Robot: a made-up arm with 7 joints.
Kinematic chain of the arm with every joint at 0, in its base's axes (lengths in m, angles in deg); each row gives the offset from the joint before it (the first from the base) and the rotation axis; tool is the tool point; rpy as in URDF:
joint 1: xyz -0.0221 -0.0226 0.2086 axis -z
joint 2: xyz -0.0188 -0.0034 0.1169 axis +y
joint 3: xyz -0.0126 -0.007 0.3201 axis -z
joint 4: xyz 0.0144 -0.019 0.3 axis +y
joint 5: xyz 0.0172 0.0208 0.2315 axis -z
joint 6: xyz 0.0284 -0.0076 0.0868 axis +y
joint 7: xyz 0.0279 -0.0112 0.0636 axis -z
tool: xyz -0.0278 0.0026 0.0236 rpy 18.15 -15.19 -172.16
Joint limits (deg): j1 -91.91..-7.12 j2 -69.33..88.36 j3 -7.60..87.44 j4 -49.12..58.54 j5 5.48..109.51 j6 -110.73..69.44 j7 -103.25..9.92
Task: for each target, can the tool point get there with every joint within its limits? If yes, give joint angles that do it. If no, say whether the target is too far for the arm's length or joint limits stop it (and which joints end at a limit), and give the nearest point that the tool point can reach.
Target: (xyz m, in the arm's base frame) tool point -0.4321 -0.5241 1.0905
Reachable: yes | joints -36.74 -46.02 24.62 26.89 92.27 34.11 -3.08
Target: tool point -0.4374 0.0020 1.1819
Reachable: yes | joints -28.93 -11.83 72.12 -38.47 99.98 15.28 -77.76
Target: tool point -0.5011 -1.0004 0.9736
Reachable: no: too far | nearest point -0.4202 -0.8353 0.8623 | short by 0.215 m
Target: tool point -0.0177 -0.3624 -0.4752
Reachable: no: joint limits stop it (at a limit: joint 1, joint 2, joint 4, joint 5, joint 7) | nearest point 0.6569 -0.0857 0.0192 | short by 0.881 m
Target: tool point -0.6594 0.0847 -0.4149
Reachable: no: joint limits stop it (at a limit: joint 1, joint 2, joint 4, joint 5, joint 7) | nearest point -0.8929 -0.0764 0.3175 | short by 0.785 m
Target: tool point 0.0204 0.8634 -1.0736
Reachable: no: too far | nearest point 0.0139 0.7287 -0.0429 | short by 1.040 m
